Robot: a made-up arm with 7 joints. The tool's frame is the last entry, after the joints.
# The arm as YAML. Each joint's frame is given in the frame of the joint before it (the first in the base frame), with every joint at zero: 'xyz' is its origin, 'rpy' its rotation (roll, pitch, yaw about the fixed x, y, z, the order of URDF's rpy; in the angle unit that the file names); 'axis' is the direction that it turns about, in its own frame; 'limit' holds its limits. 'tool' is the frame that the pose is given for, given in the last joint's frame.
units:
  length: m
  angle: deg
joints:
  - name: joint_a
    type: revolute
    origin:
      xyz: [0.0, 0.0, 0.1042]
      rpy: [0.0, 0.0, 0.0]
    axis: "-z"
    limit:
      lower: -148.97
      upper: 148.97
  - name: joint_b
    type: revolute
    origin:
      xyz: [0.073, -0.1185, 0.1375]
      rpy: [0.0, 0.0, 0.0]
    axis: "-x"
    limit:
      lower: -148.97
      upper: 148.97
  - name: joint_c
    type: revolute
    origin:
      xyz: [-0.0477, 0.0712, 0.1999]
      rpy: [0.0, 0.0, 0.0]
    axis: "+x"
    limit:
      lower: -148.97
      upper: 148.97
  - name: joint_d
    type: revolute
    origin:
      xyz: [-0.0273, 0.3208, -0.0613]
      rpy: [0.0, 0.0, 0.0]
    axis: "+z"
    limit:
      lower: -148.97
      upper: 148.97
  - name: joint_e
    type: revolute
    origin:
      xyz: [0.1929, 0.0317, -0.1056]
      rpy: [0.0, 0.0, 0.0]
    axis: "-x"
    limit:
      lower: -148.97
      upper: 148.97
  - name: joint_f
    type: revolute
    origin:
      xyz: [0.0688, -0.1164, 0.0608]
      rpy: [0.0, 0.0, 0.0]
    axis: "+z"
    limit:
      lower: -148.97
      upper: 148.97
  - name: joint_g
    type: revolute
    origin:
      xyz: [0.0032, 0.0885, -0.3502]
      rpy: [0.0, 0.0, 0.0]
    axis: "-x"
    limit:
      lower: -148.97
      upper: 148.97
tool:
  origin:
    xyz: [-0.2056, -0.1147, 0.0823]
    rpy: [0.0, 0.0, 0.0]
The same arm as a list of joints. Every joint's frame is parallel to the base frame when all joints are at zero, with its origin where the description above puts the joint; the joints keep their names.
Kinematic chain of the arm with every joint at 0, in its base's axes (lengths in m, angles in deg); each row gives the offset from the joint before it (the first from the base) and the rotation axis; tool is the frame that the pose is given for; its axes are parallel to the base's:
joint_a: xyz 0.0000 0.0000 0.1042 axis -z
joint_b: xyz 0.0730 -0.1185 0.1375 axis -x
joint_c: xyz -0.0477 0.0712 0.1999 axis +x
joint_d: xyz -0.0273 0.3208 -0.0613 axis +z
joint_e: xyz 0.1929 0.0317 -0.1056 axis -x
joint_f: xyz 0.0688 -0.1164 0.0608 axis +z
joint_g: xyz 0.0032 0.0885 -0.3502 axis -x
tool: xyz -0.2056 -0.1147 0.0823
Joint limits (deg, base to tool): -148.97..148.97 -148.97..148.97 -148.97..148.97 -148.97..148.97 -148.97..148.97 -148.97..148.97 -148.97..148.97

